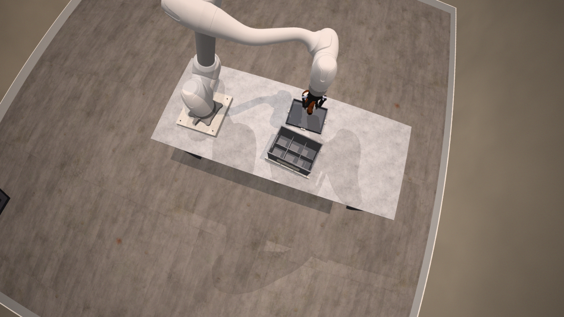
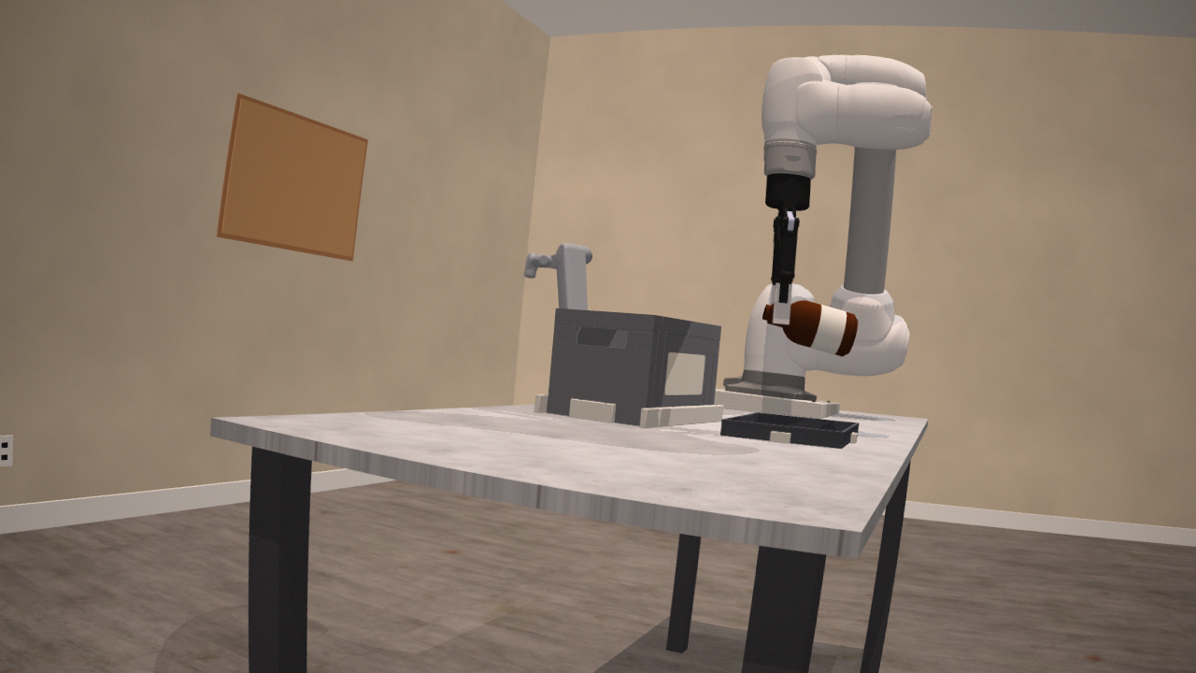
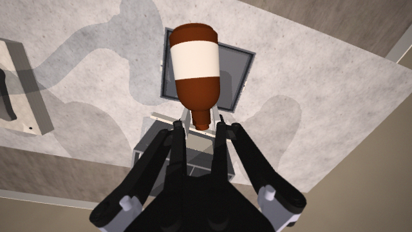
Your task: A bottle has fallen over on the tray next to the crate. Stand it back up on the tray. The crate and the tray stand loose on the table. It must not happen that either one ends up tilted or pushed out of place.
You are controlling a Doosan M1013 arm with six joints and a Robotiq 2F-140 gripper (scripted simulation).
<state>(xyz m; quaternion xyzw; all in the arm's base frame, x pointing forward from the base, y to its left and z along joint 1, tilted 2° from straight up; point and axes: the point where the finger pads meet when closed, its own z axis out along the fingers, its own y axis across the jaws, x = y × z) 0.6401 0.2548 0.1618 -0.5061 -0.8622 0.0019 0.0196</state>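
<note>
Right now the brown bottle is 4 cm to the left of my hand, 3 cm below it and 2 cm behind it. The rest, counted from my hand: grey crate: 24 cm to the right, 13 cm below, 3 cm ahead; dark tray: 20 cm below, 4 cm to the left, 1 cm behind.
</note>
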